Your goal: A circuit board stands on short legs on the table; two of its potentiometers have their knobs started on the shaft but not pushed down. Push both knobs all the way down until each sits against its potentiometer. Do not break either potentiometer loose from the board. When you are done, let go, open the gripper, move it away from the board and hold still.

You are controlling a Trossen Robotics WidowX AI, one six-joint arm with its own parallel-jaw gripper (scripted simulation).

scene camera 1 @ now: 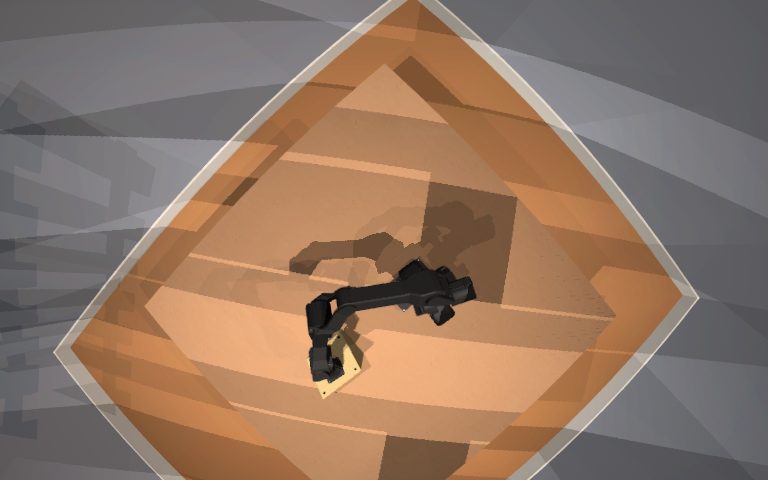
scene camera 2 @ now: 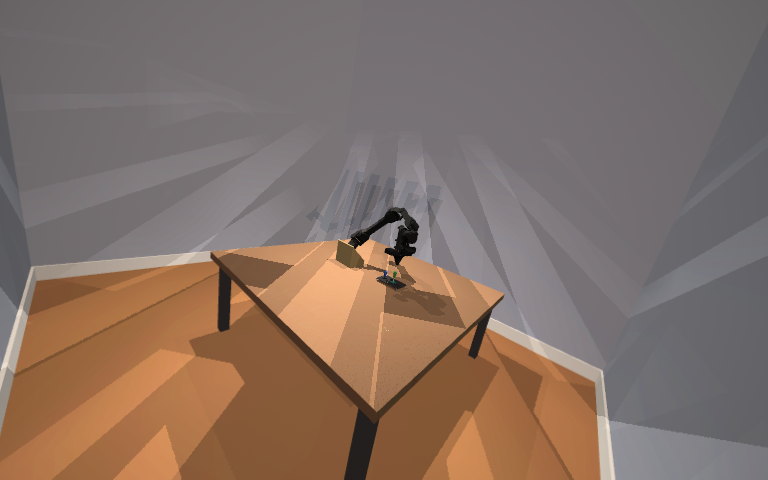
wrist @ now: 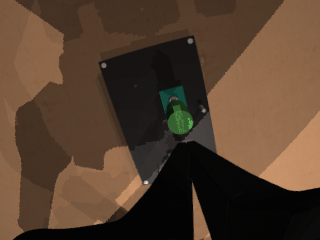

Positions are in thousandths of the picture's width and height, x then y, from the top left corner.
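My gripper (wrist: 583, 627) shut, holding nothing. Green knob (wrist: 564, 506) visible.
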